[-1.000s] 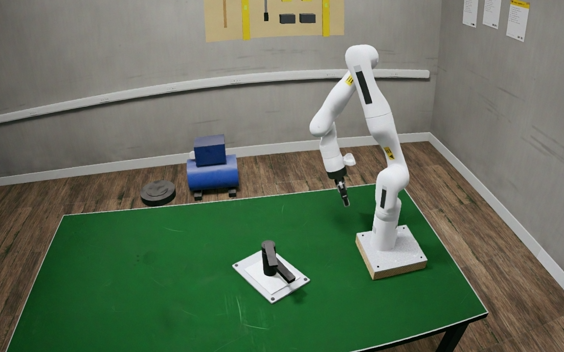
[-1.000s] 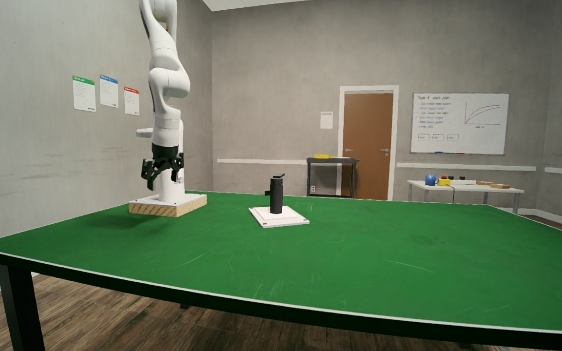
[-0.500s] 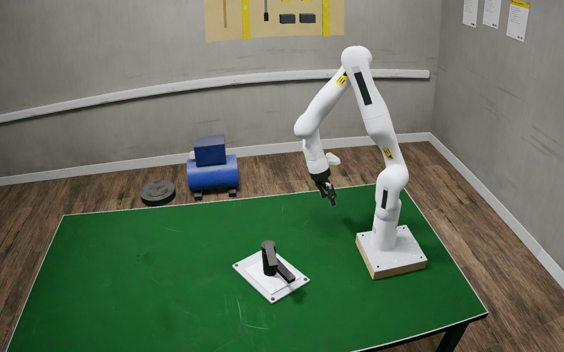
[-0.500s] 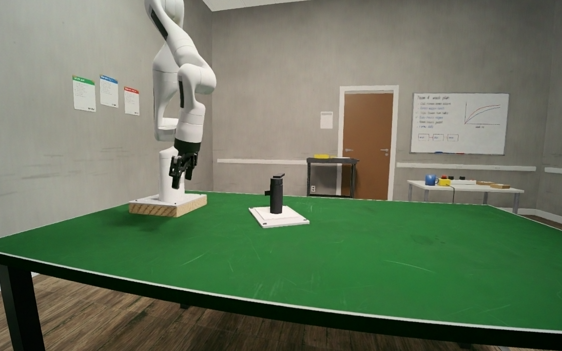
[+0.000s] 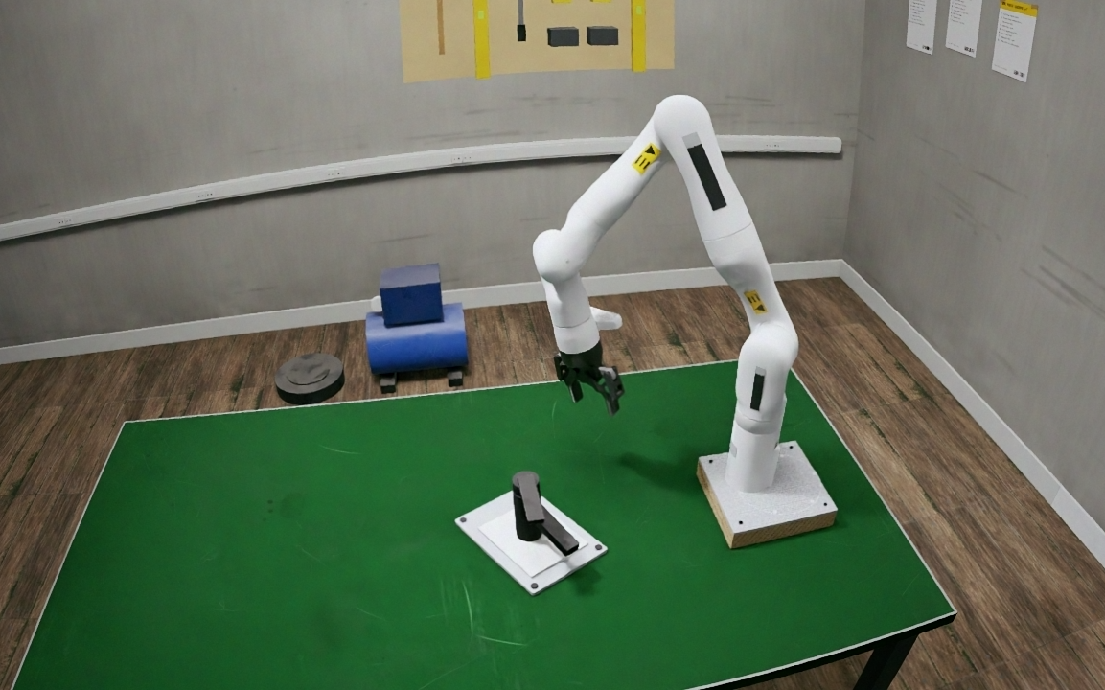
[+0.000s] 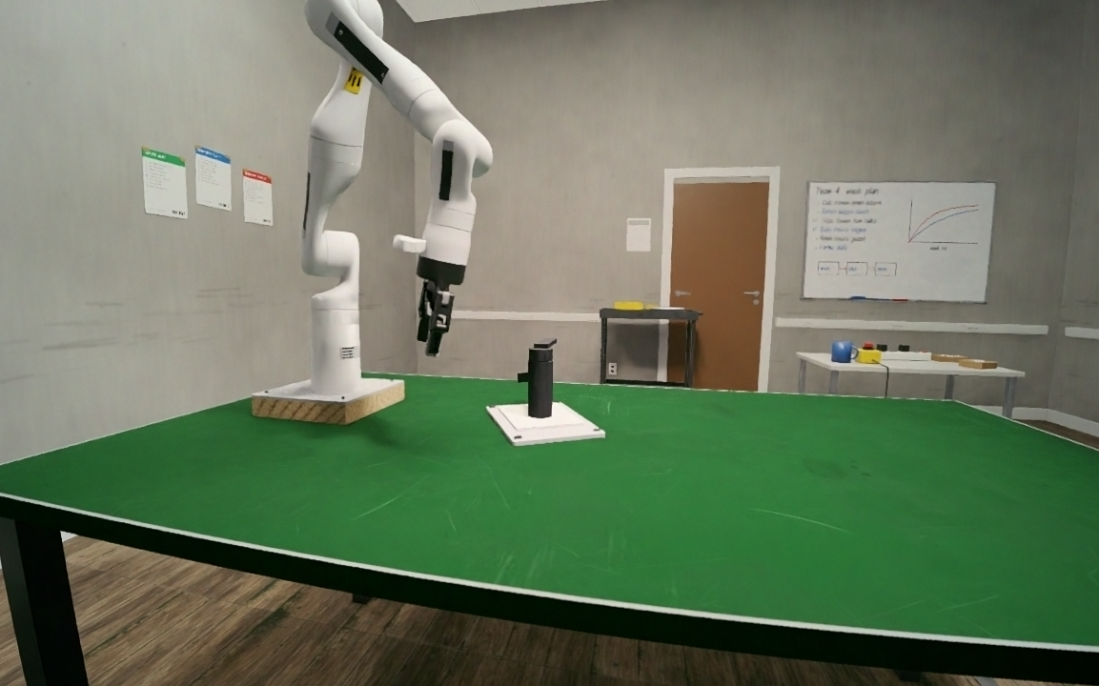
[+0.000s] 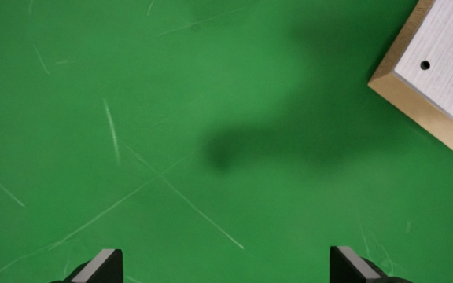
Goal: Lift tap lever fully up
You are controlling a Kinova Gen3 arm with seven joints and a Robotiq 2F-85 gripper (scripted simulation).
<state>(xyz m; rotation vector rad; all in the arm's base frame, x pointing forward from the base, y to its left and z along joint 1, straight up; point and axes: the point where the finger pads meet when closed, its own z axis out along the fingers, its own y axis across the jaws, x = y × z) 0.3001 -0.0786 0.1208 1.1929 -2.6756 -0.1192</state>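
Right now my hand is 25 cm to the right of the lever, 10 cm short of it and 2 cm above it. From my hand the other things lie so: bolted plate: 19 cm to the left, 16 cm below, 12 cm ahead; then tap: 22 cm to the left, 10 cm ahead, 7 cm below.
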